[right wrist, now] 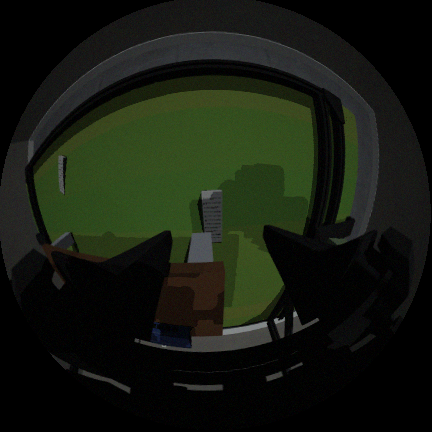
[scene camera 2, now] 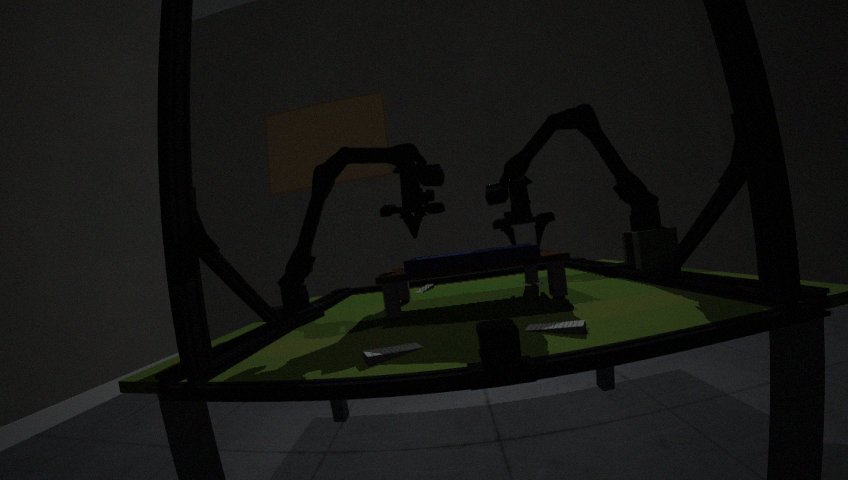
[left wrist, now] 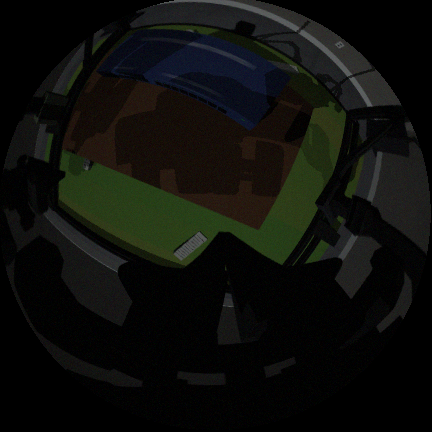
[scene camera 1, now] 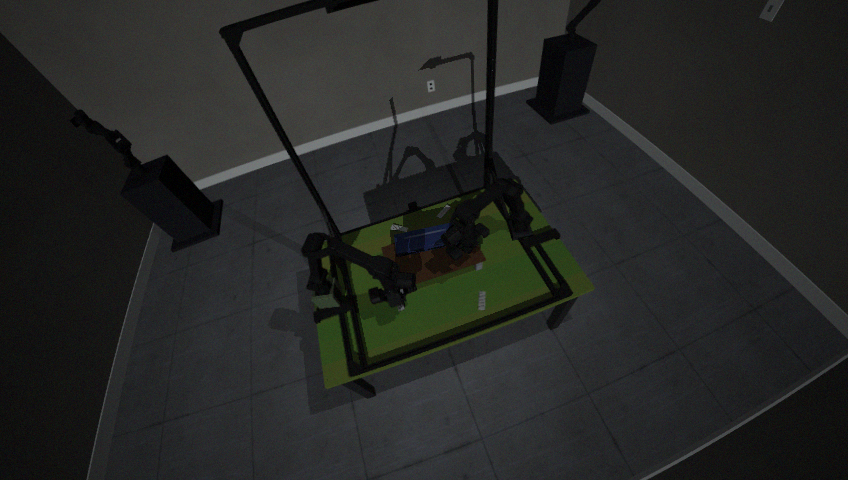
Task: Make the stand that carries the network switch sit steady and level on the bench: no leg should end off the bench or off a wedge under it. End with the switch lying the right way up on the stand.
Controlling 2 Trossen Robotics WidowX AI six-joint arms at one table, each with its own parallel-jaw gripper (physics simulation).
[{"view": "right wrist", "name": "right gripper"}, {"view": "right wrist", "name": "blue network switch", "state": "on a brown stand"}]
